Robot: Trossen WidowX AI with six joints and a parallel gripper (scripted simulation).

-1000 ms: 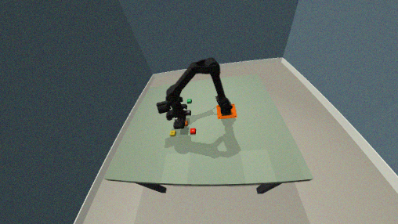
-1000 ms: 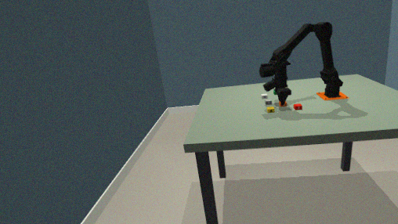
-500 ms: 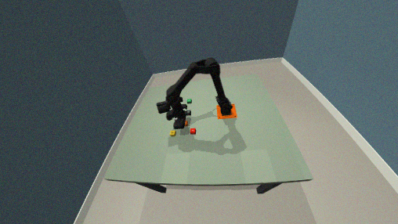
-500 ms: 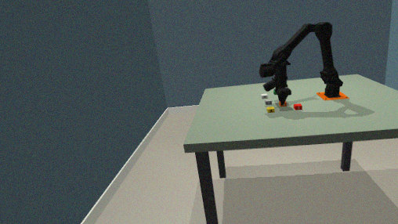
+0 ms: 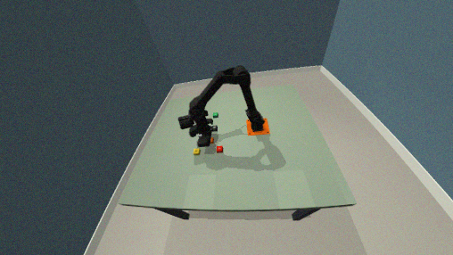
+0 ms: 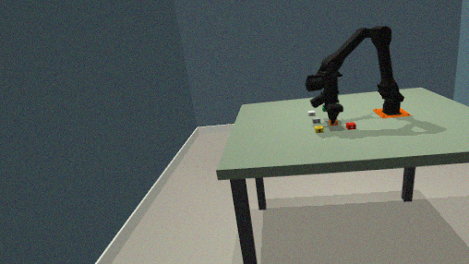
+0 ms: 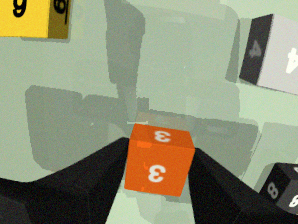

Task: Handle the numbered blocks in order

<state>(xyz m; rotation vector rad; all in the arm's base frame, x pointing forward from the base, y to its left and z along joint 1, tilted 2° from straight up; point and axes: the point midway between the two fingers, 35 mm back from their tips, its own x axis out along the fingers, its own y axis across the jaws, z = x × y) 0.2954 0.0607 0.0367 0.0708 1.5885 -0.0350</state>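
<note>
Now: gripper tip 1 cm past the orange block. The rest, counted from my gripper tip: yellow block (7 cm ahead, 7 cm to the left); then red block (6 cm behind, 7 cm to the left); then grey block (6 cm ahead, 6 cm to the right).
</note>
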